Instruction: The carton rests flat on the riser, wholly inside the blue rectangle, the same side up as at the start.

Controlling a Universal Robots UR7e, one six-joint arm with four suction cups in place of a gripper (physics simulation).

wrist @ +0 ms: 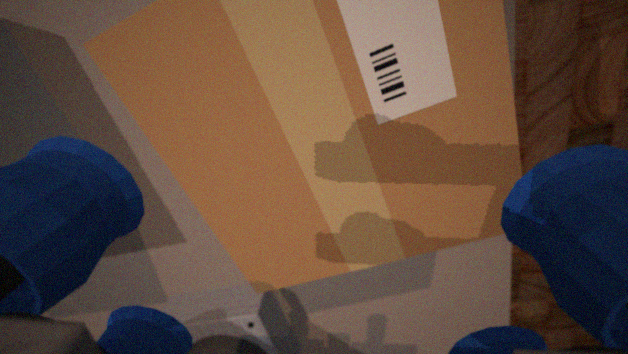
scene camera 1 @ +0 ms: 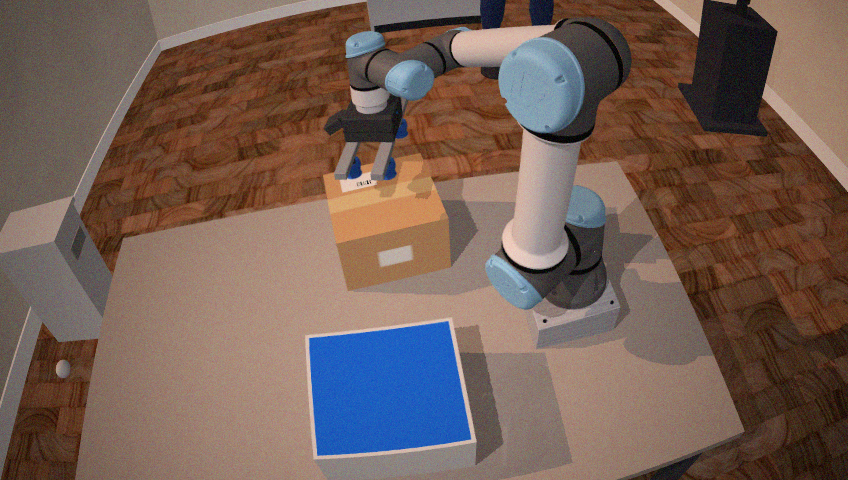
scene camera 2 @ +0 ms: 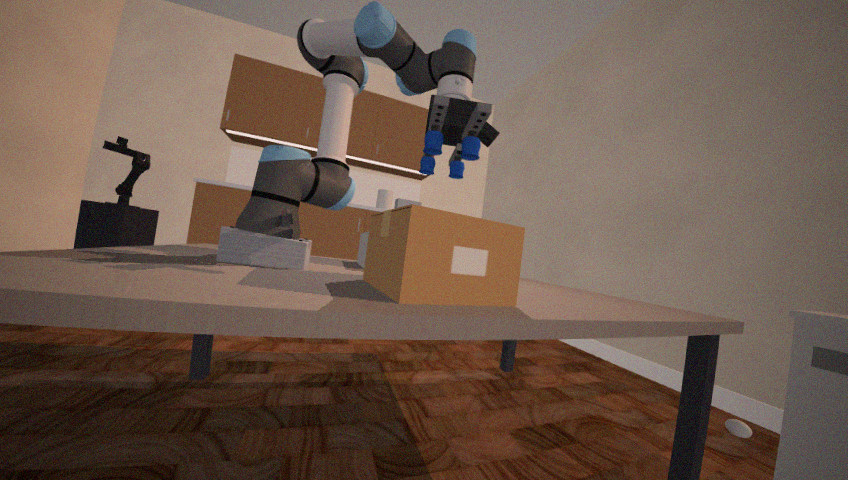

Labels:
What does the brown carton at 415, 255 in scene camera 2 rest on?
The table.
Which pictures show the brown carton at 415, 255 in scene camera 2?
The wrist view, scene camera 1 and scene camera 2: all of them.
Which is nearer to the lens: the brown carton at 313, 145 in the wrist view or the riser with blue rectangle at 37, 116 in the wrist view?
The brown carton.

